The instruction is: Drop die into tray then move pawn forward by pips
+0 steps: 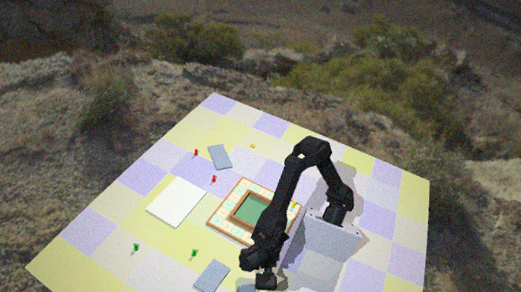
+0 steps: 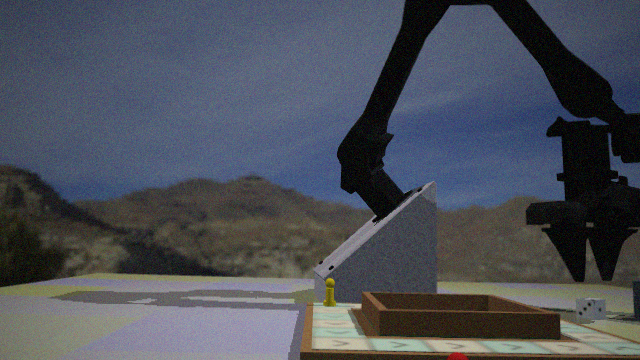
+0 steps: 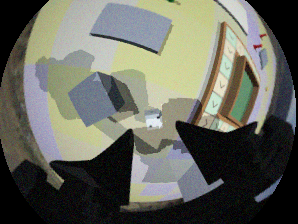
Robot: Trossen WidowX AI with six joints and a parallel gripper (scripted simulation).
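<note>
Right now my gripper tip is 50 mm past the yellow pawn, 350 mm to the left of it and 20 mm above it. Also, from my gripper tip: small orange piece: 210 mm ahead, 640 mm to the right, 50 mm below; white slab: 400 mm ahead, 200 mm to the right, 40 mm below.
</note>
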